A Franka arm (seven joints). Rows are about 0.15 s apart.
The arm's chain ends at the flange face. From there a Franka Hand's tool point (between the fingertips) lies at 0.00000 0.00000 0.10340 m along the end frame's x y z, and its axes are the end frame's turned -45 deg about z.
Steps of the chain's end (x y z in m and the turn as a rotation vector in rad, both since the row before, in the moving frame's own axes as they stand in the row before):
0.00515, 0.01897, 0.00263, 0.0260, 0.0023, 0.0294
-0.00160, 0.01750, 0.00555, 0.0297, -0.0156, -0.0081
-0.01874, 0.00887, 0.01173, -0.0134, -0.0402, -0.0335
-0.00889, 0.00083, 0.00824, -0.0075, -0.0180, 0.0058
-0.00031, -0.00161, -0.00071, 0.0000, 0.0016, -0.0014
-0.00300, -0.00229, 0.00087, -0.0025, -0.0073, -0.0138
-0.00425, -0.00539, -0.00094, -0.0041, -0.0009, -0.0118
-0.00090, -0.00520, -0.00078, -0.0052, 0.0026, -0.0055
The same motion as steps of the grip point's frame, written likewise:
-0.00768, 0.01535, 0.00259, 0.0168, 0.0200, 0.0294
-0.01249, 0.00793, 0.00549, 0.0320, 0.0100, -0.0081
-0.02347, -0.00887, 0.01164, 0.0190, -0.0379, -0.0335
-0.00874, -0.00647, 0.00822, 0.0074, -0.0180, 0.0058
0.00104, -0.00124, -0.00071, -0.0011, 0.0011, -0.0014
-0.00122, -0.00409, 0.00087, 0.0034, -0.0069, -0.0138
0.00044, -0.00658, -0.00094, -0.0023, -0.0035, -0.0118
0.00285, -0.00374, -0.00078, -0.0055, -0.0018, -0.0055

